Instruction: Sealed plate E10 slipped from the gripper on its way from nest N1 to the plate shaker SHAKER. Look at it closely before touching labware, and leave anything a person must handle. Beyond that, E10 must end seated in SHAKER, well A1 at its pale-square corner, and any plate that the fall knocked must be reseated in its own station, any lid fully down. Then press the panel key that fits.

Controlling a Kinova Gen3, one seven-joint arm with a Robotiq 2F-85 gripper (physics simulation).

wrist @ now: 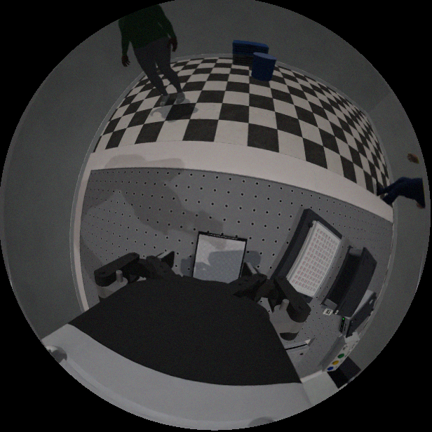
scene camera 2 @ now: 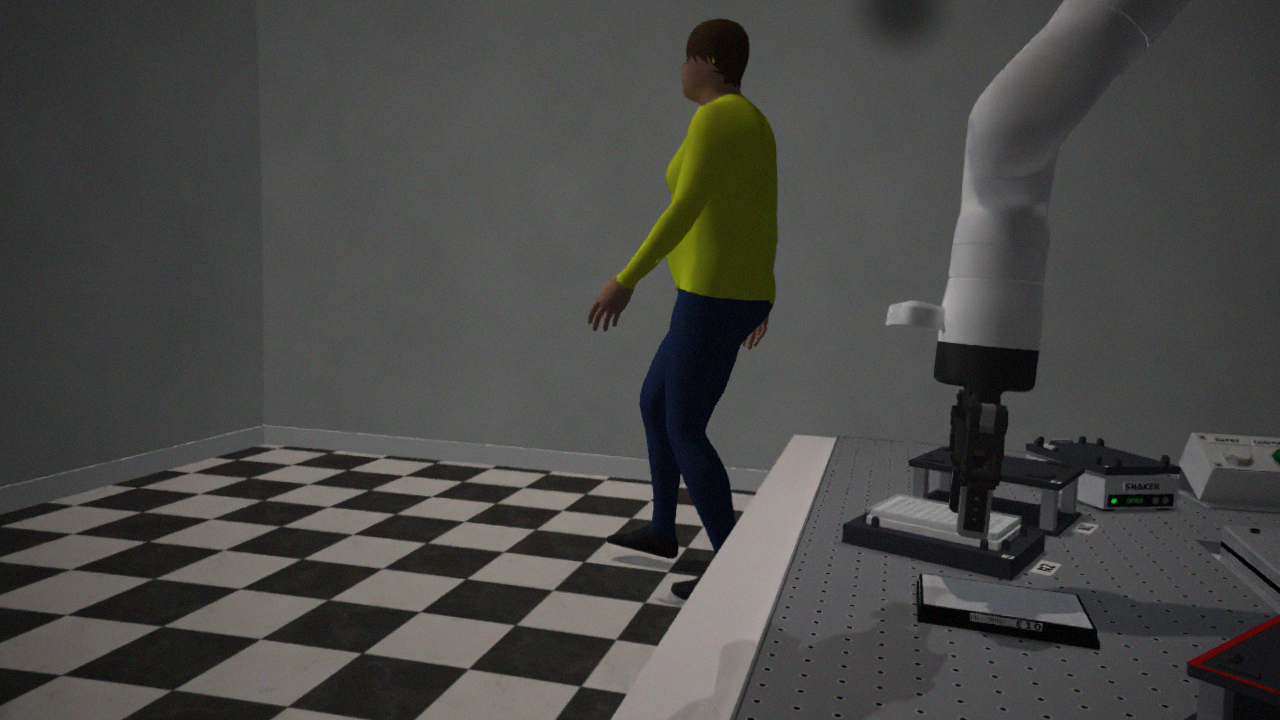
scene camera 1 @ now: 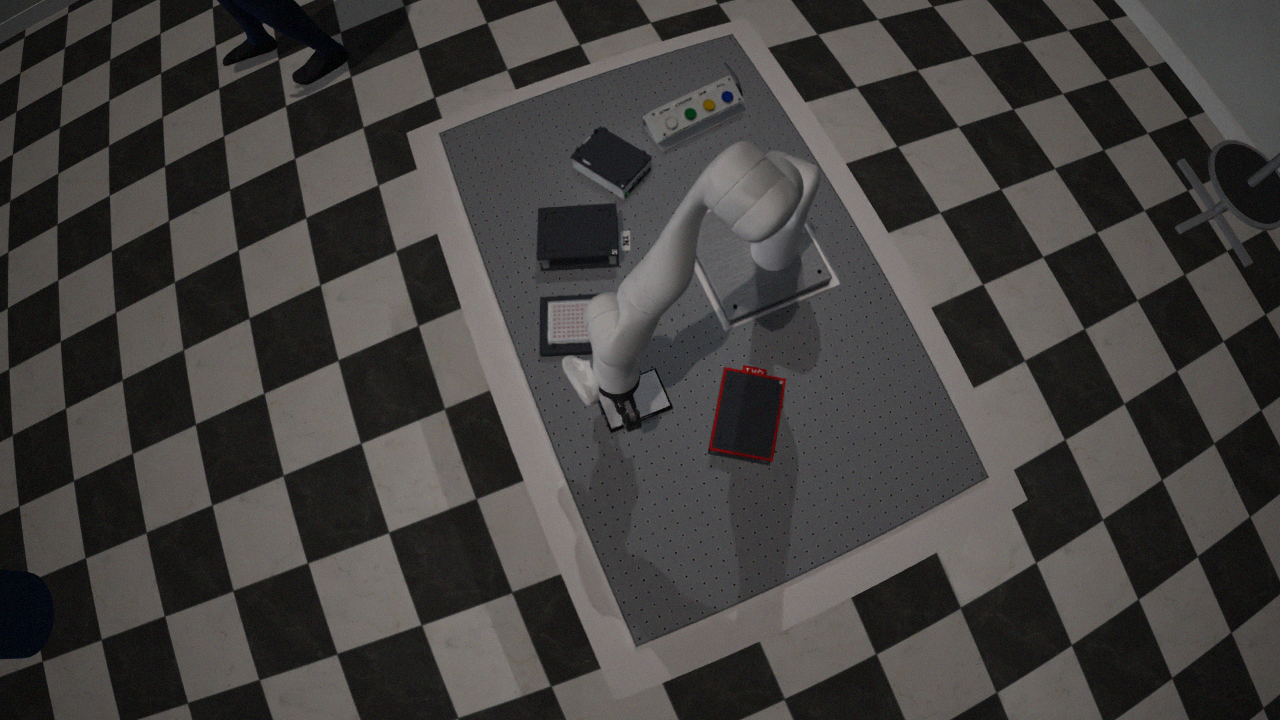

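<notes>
Plate E10 lies flat on the table, pale top up, dark rim, its label facing scene camera 2. My gripper is open and empty, above E10 and apart from it. SHAKER, with a dark top and a green-lit display, bears no visible plate. A pale plate with reddish wells lies in nest N2; whether it is fully seated cannot be told. E10's A1 corner and seal condition are unclear.
Dark raised nest N1 stands between N2 and SHAKER. The key panel has white, green, yellow and blue keys. A red-edged dark stand is beyond E10. People in yellow and green stand off the table.
</notes>
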